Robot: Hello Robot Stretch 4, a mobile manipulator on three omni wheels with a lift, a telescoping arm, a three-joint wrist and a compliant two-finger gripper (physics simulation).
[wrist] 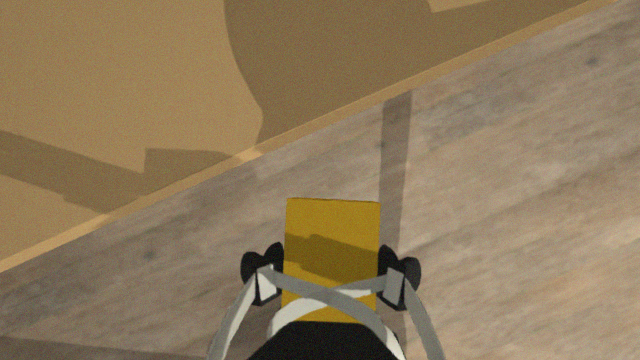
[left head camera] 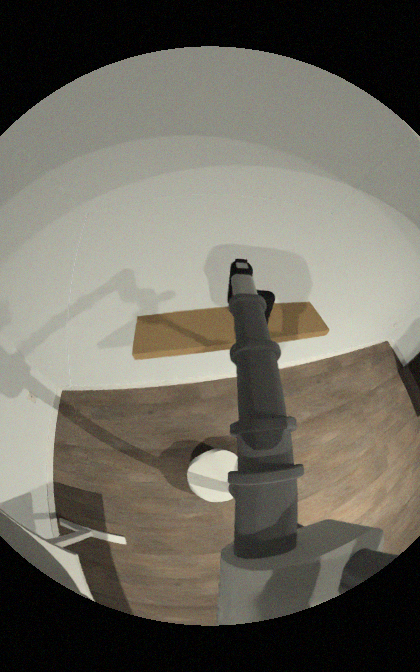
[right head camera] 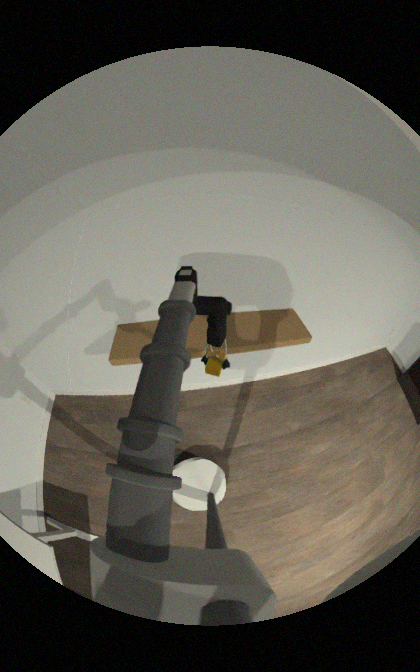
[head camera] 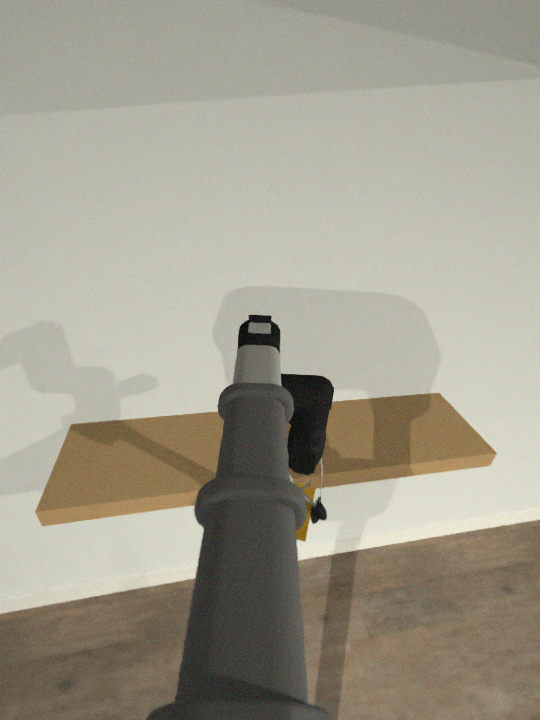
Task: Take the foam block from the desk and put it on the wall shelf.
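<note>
The yellow foam block (head camera: 304, 526) (right head camera: 214, 366) (wrist: 332, 220) is held between the two fingertips of my gripper (right head camera: 215, 361) (wrist: 330, 264), which is shut on it. In the wrist view the block points away from the palm, with floor behind it. The wooden wall shelf (head camera: 145, 453) (left head camera: 175, 332) (right head camera: 300, 330) (wrist: 125, 75) is on the wall ahead. In the wrist view its front edge runs diagonally beyond the block, with a gap between them. In the head view my arm hides part of the block and the middle of the shelf.
My extended arm (head camera: 249, 581) (left head camera: 260, 400) (right head camera: 155, 400) reaches toward the wall. A white round disc (left head camera: 212, 472) (right head camera: 202, 482) is low beside the arm. Part of a white desk (left head camera: 70, 565) with a leg (left head camera: 110, 538) shows at the lower left. Something dark (left head camera: 414, 375) stands at the right edge.
</note>
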